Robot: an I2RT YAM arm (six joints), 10 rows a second.
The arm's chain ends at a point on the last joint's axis. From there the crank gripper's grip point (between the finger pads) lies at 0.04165 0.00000 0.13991 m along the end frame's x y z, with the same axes.
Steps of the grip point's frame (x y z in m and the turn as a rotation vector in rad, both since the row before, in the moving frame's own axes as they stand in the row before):
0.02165, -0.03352, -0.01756, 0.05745, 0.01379, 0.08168
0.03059, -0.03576, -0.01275, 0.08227, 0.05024, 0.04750
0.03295, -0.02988, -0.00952, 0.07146, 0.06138, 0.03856
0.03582, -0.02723, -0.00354, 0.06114, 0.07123, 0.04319
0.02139, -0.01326, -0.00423, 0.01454, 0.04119, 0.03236
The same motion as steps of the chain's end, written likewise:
0.01954, -0.02899, -0.01684, 0.05745, 0.01379, 0.08168
0.02340, -0.02650, -0.01009, 0.08227, 0.05024, 0.04750
0.02429, -0.02176, -0.00641, 0.07146, 0.06138, 0.03856
0.02583, -0.02079, -0.00002, 0.06114, 0.07123, 0.04319
0.01565, -0.01268, -0.00239, 0.01454, 0.04119, 0.03236

